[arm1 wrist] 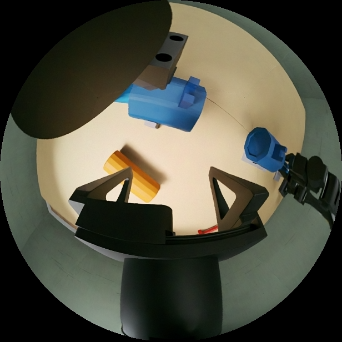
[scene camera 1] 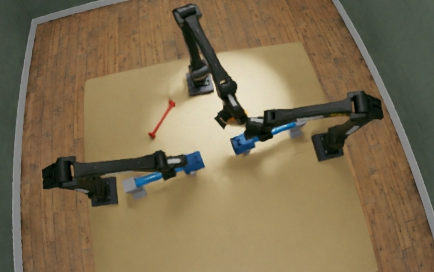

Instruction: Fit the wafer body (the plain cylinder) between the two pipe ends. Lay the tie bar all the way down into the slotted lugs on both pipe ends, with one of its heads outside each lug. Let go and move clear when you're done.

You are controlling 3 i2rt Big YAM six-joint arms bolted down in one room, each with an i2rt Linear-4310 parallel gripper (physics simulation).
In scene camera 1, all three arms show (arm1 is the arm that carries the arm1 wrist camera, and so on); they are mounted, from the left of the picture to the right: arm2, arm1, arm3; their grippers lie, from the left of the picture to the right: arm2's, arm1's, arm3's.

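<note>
The wafer body, a plain orange cylinder [arm1 wrist: 132, 176] [scene camera 1: 242, 116], lies on its side on the mat, partly hidden by arm1's gripper. Arm1's gripper [arm1 wrist: 171, 171] [scene camera 1: 229, 121] is open above it, with nothing between its fingers. One blue pipe end [arm1 wrist: 167, 104] [scene camera 1: 242, 144] has a slotted lug [arm1 wrist: 191, 91]; arm3's gripper [scene camera 1: 258, 130] is at its pipe, its fingers hidden. The other blue pipe end [arm1 wrist: 263, 150] [scene camera 1: 195, 162] stands apart, across a gap; arm2's gripper [scene camera 1: 169, 171] is at its pipe, fingers unclear. The red tie bar [arm1 wrist: 208, 230] [scene camera 1: 162, 119] lies on the mat.
Light-blue pipes [scene camera 1: 150, 179] [scene camera 1: 282, 129] run outward from the pipe ends to grey supports [scene camera 1: 133, 185] [scene camera 1: 296, 131]. A large dark disc [arm1 wrist: 92, 70] and a block with two dark holes [arm1 wrist: 174, 47] stand close over one pipe in the wrist view. The tan mat [scene camera 1: 225, 220] lies on a wooden floor.
</note>
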